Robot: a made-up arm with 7 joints.
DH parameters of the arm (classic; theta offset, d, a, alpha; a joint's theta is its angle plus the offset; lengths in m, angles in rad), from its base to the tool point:
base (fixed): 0 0 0 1.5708
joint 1: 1.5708 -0.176 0 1.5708
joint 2: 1.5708 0 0 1.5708
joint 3: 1.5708 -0.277 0 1.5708
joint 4: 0 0 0 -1.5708
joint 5: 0 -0.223 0 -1.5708
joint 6: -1.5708 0 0 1.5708
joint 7: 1.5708 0 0 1.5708
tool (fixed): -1.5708 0 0 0
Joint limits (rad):
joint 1: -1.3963..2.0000
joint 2: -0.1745..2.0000
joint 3: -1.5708..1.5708
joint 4: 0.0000..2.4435
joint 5: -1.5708..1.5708
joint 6: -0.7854..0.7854
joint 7: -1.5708..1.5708
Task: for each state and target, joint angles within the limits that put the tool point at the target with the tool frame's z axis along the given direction. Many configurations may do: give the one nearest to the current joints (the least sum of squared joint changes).
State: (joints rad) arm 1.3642 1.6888 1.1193 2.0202 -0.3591 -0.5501 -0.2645
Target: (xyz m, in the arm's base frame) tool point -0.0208 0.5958 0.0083 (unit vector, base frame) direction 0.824 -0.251 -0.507
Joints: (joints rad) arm 1.2355 1.1182 1.5659 1.1517 -0.4759 -0.6370 -0.0772
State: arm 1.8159 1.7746 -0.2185 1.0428 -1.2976 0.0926 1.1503
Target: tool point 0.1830 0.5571 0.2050 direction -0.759 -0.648 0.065
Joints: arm 1.8793 1.0935 -0.2460 0.7025 -1.1063 -0.0314 0.9832
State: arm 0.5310 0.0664 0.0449 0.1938 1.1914 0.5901 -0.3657
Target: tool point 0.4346 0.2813 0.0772 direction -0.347 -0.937 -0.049
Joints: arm 1.3582 0.3349 -0.2054 0.8721 0.4146 0.3656 -1.1667
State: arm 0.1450 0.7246 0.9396 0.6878 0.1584 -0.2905 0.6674
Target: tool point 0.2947 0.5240 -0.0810 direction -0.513 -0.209 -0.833
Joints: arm 0.9237 0.6433 0.7632 0.7774 0.3198 -0.5434 0.7300
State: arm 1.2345 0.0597 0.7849 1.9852 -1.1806 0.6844 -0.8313
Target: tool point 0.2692 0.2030 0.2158 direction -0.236 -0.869 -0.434
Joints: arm 1.5922 -0.1745 0.3393 1.6250 -0.8621 0.7255 -0.3693
